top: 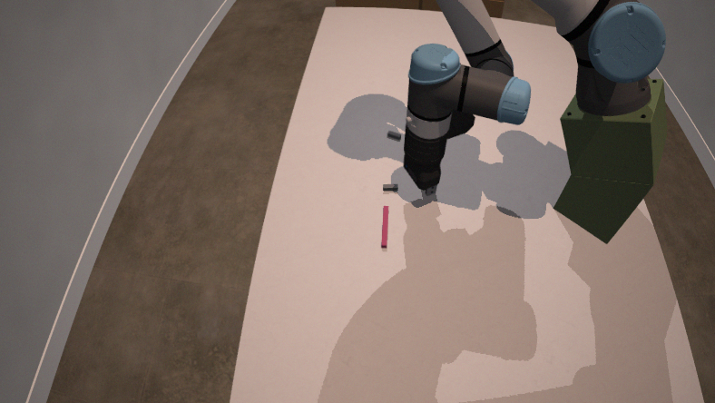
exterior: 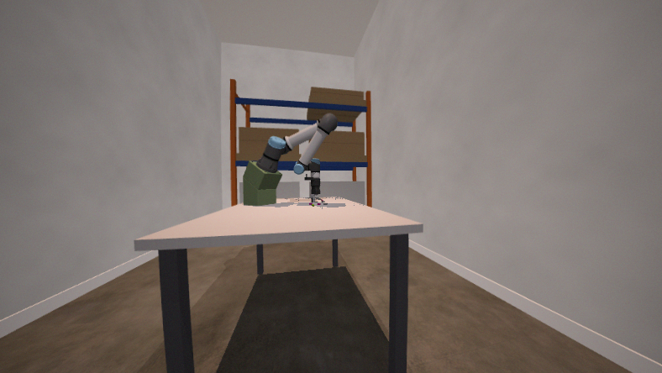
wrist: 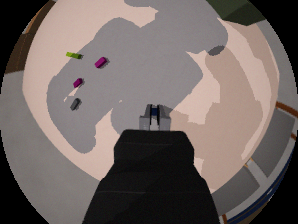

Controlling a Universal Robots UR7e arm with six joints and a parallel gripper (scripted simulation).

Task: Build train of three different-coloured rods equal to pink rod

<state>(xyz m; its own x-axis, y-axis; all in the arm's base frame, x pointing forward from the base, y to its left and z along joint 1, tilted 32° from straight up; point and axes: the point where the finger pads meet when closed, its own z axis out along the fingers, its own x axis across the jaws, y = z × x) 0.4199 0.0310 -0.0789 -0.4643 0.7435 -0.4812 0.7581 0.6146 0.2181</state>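
Right now the blue rod is 10 mm below my hand. From my hand the other things lie so: lime rod 10 mm behind, 210 mm to the right, 10 mm below; then pink rod 80 mm ahead, 100 mm to the left, 10 mm below; then magenta rod 20 mm behind, 130 mm to the right, 10 mm below.
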